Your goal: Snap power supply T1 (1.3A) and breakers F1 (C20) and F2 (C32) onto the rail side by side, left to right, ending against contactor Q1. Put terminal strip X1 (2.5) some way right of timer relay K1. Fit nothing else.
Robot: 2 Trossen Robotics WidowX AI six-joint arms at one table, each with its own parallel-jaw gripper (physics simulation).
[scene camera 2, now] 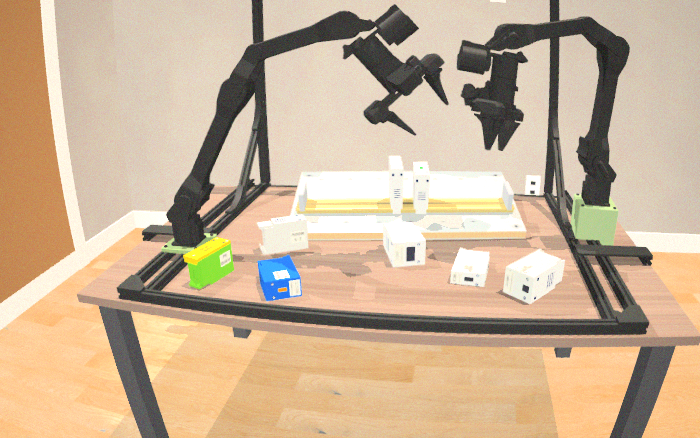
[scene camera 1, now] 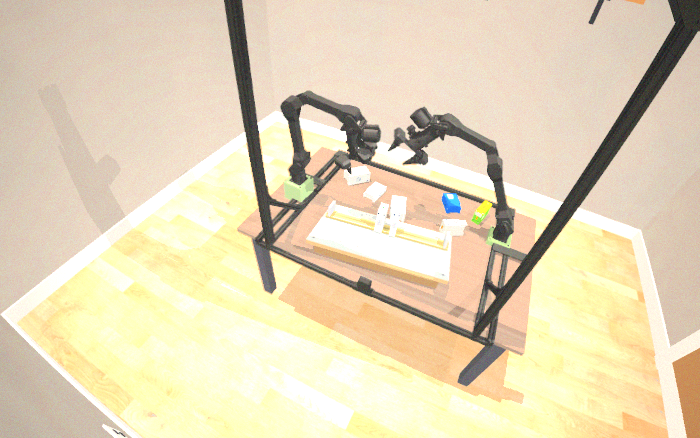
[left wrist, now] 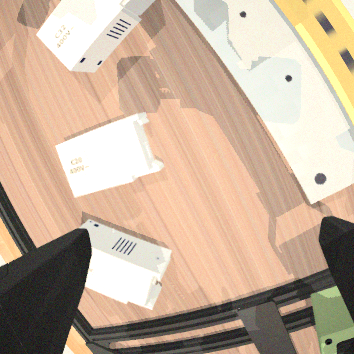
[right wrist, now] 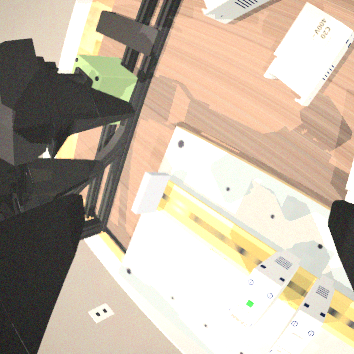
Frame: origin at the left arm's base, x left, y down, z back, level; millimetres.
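Seen in the pictures: left gripper, between the fingertips: (scene camera 2: 494,150) (scene camera 1: 358,169) (left wrist: 207,236) (right wrist: 114,140); right gripper, between the fingertips: (scene camera 2: 431,119) (scene camera 1: 395,157) (right wrist: 212,211); left arm's base, origin of its link: (scene camera 2: 595,201) (scene camera 1: 298,179); right arm's base, origin of its link: (scene camera 2: 188,240) (scene camera 1: 500,236).
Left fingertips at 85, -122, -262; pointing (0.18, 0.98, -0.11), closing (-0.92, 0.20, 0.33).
Observation:
Offsets run from my left fingertips to a thing's top centre, as dx, dy, dz. "pt": to the spot under its first point.
Breaker F1 (C20) @(+138, +194, -32) (scene camera 1: 374,191) (scene camera 2: 470,267) (left wrist: 107,157) (right wrist: 312,50) and breaker F2 (C32) @(+80, +166, -182) (scene camera 1: 398,204) (scene camera 2: 404,245) (left wrist: 75,30) lie on the table behind the rail @(pt -149, +161, -66) (scene camera 1: 351,222) (scene camera 2: 459,206) (right wrist: 215,215) as seen in scene camera 1. Two slim white modules stand on the rail with a small gap: one with a green mark @(-89, +65, -172) (scene camera 1: 380,217) (scene camera 2: 421,186) (right wrist: 270,285), one plain @(-75, +50, -229) (scene camera 2: 395,184) (right wrist: 310,320). Which is Q1 or K1 is unreadable. My left gripper (scene camera 1: 357,164) (scene camera 2: 494,149) (left wrist: 207,236) is open above the table. My right gripper (scene camera 1: 398,156) (scene camera 2: 431,118) (right wrist: 212,211) is open, tilted and high.
Other parts, names unreadable, lie on the table: a white box @(+184, +166, +99) (scene camera 1: 357,175) (scene camera 2: 533,276) (left wrist: 125,260), a slim white block @(+105, +153, -445) (scene camera 1: 453,227) (scene camera 2: 283,235), a blue box @(+275, +182, -386) (scene camera 1: 451,202) (scene camera 2: 279,277) and a green-yellow block @(+283, +153, -535) (scene camera 1: 482,212) (scene camera 2: 209,262). Black frame bars edge the table.

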